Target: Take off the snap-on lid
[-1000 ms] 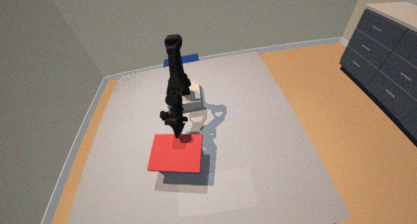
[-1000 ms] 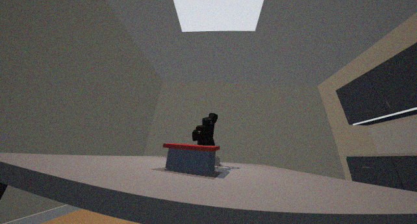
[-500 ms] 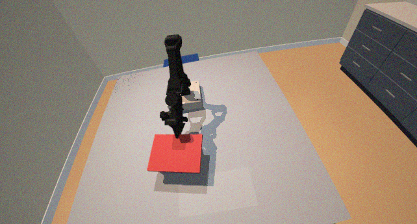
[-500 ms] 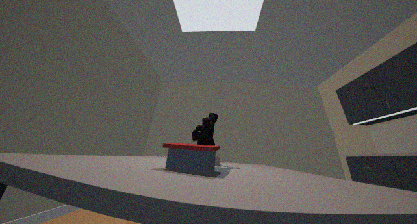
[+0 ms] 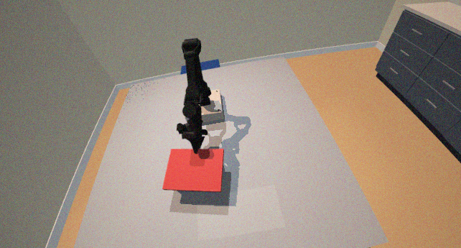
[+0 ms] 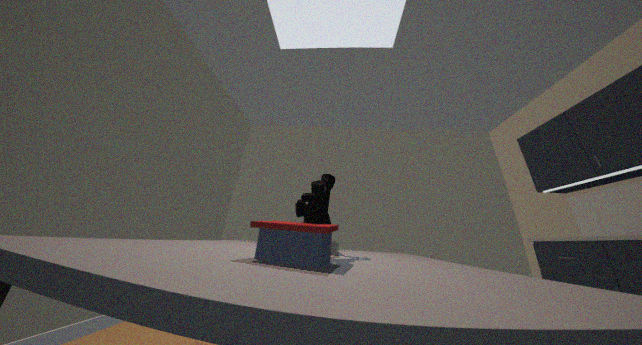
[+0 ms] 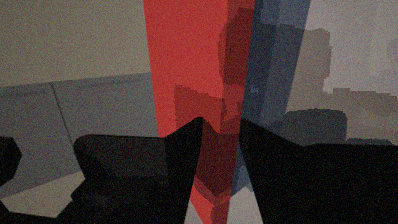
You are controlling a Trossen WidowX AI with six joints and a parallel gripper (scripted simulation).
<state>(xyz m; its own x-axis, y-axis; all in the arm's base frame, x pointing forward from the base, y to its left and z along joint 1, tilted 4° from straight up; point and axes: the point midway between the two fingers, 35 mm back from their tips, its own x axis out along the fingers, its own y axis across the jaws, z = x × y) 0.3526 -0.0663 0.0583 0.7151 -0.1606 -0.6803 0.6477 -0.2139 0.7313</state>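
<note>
The red lid lies 70 mm ahead of my gripper tip and 20 mm to the right of it. Round my gripper tip: blue-grey storage box (70 mm ahead, 20 mm to the right, 60 mm below).
</note>
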